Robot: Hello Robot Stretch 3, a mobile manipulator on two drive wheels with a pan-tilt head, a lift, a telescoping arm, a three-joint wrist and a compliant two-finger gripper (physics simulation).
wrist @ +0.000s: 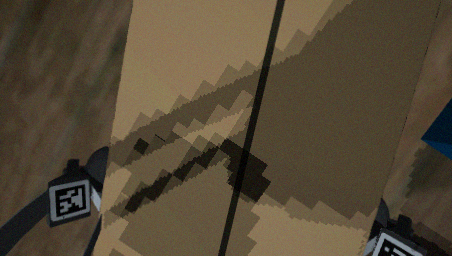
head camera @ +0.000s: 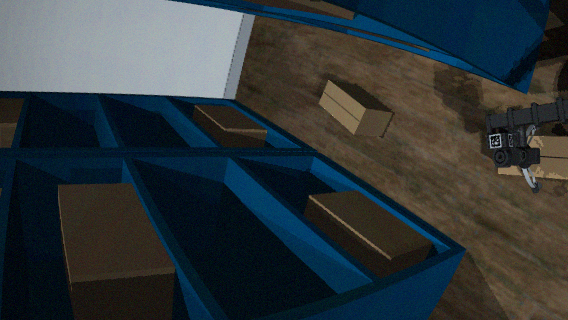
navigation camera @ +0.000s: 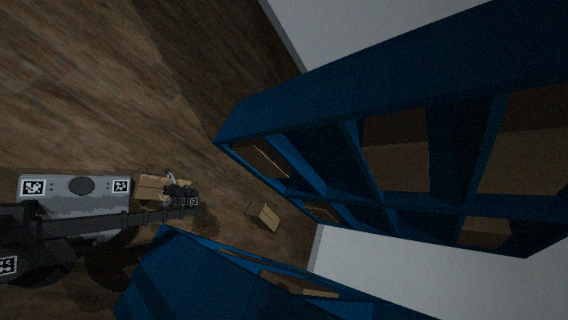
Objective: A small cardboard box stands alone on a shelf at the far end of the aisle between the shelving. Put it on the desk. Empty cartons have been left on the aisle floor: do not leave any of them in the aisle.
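Where they show: robot's base, origin of its link: [navigation camera: 81, 184].
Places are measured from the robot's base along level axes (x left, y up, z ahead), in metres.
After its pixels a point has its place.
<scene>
My gripper [head camera: 533, 159] {x -0.324, y 0.114, z -0.021 m} [navigation camera: 166, 188] {x -0.324, y 0.114, z -0.021 m} [wrist: 231, 188] {x -0.324, y 0.114, z -0.021 m} is low over the aisle floor, its fingers on the two long sides of a tan carton [head camera: 555, 150] {x -0.248, y 0.181, z -0.029 m} [navigation camera: 150, 187] {x -0.246, y 0.180, z -0.009 m} [wrist: 185, 55] {x -0.404, y 0.181, z 0.000 m}. In the wrist view the fingertips meet the carton's edges and are partly hidden by them; it looks shut on this carton. The carton lies beside my base. A second tan carton [head camera: 357, 107] {x -1.027, y 0.180, z -0.280 m} [navigation camera: 264, 216] {x -1.048, y 0.180, z -0.275 m} lies on the floor farther along the aisle. The desk does not show. I cannot tell which box is the small one on the far shelf.
A blue shelf unit [head camera: 445, 295] {x -0.757, y 0.015, z 0.482 m} [navigation camera: 350, 65] {x -0.824, y 0.983, z 0.597 m} holding brown boxes [head camera: 115, 225] {x -1.071, y 1.102, z 0.090 m} [navigation camera: 397, 165] {x -1.029, y 1.133, z 0.114 m} lines one side of the aisle. Another blue shelf unit [head camera: 450, 30] {x -0.340, y 0.637, z -0.272 m} [navigation camera: 210, 285] {x -0.318, y 0.672, z -0.313 m} stands opposite, its corner near my arm [navigation camera: 85, 223] {x -0.016, y 0.460, z -0.096 m}. A pale wall [head camera: 115, 45] {x -2.144, y 0.910, z -0.869 m} [navigation camera: 400, 270] {x -2.137, y 1.016, z -0.882 m} is beyond.
</scene>
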